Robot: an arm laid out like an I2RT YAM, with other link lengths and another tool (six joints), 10 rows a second.
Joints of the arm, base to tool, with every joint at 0 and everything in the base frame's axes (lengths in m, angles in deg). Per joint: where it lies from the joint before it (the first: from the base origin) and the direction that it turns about. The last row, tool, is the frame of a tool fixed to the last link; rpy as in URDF.
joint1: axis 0 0 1 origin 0 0 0.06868
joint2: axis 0 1 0 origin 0.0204 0.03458 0.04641
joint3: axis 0 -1 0 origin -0.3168 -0.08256 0
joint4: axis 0 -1 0 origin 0.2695 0.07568 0.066
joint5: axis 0 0 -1 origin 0.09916 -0.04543 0.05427
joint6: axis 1 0 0 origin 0.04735 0 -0.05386
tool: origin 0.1 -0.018 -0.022 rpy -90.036 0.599 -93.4
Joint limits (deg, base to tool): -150..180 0..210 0..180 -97..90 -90..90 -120..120
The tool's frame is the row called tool.
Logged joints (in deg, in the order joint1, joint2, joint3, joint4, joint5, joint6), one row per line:
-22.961 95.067 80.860 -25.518 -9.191 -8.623
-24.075 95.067 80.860 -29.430 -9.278 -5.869
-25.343 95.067 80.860 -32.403 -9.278 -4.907
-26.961 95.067 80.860 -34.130 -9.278 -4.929
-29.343 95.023 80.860 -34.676 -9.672 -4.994
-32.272 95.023 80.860 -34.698 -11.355 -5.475
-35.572 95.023 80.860 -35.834 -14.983 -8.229
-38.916 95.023 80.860 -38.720 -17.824 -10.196
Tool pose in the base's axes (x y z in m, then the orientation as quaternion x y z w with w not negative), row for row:
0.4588 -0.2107 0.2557 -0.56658 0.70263 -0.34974 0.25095
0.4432 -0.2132 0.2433 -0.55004 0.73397 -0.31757 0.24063
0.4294 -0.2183 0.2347 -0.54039 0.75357 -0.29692 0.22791
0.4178 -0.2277 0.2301 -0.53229 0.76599 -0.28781 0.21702
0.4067 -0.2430 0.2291 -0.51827 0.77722 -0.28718 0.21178
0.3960 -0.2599 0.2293 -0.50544 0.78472 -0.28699 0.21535
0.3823 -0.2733 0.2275 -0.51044 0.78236 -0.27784 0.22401
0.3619 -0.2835 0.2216 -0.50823 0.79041 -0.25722 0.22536
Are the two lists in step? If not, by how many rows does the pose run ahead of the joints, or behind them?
They are in step.
